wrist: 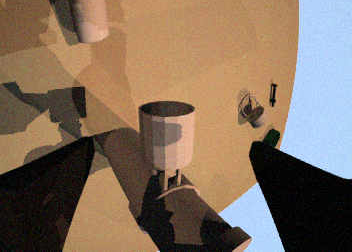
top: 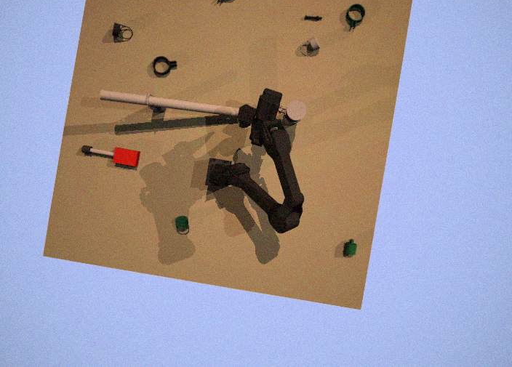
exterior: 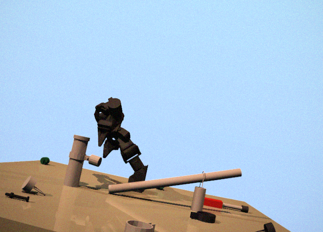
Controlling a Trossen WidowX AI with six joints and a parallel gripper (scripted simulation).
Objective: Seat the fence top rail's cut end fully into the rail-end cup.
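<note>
Right now my gripper tip is 40 mm above the rail-end cup, 30 mm to the left of it and 10 mm short of it. Also, from my gripper tip: loop cap: 430 mm to the left, 50 mm below, 30 mm behind; then green cap: 490 mm behind, 270 mm to the left, 140 mm below; then small bolt: 410 mm ahead, 150 mm below, 120 mm to the right.
</note>
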